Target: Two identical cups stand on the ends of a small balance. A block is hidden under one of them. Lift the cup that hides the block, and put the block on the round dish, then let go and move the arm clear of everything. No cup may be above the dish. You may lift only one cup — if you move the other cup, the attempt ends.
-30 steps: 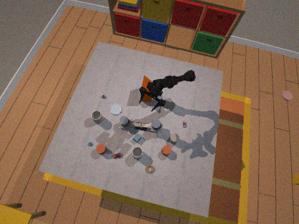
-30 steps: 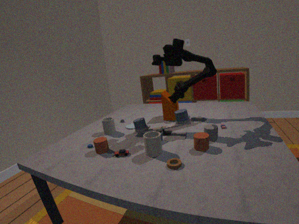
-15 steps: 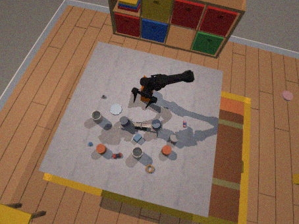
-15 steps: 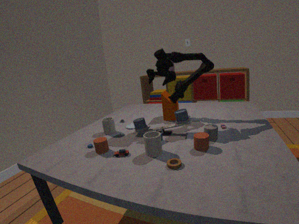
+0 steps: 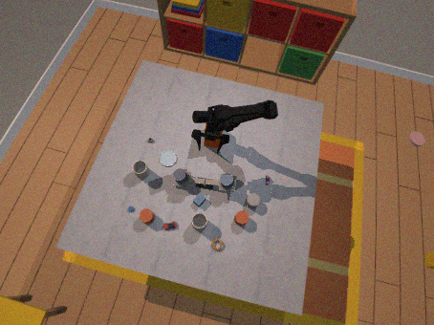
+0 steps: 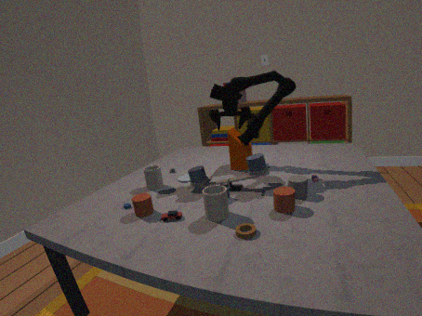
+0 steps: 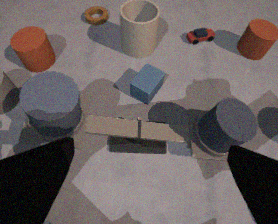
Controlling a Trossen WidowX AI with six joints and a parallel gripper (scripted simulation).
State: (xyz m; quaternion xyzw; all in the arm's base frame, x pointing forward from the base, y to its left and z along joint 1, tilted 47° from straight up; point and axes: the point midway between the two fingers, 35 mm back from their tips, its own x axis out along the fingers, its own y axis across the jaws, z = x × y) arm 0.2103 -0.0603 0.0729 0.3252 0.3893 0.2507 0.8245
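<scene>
My gripper tip is now 18 cm above the grey-blue cup, 13 cm to the left of it and 12 cm short of it. Also, from my gripper tip: grey piece 19 cm below, 12 cm ahead, 11 cm to the right; then red toy car 38 cm ahead, 22 cm below, 8 cm to the right; then pale round dish 24 cm to the right, 23 cm below, 2 cm ahead.
</scene>
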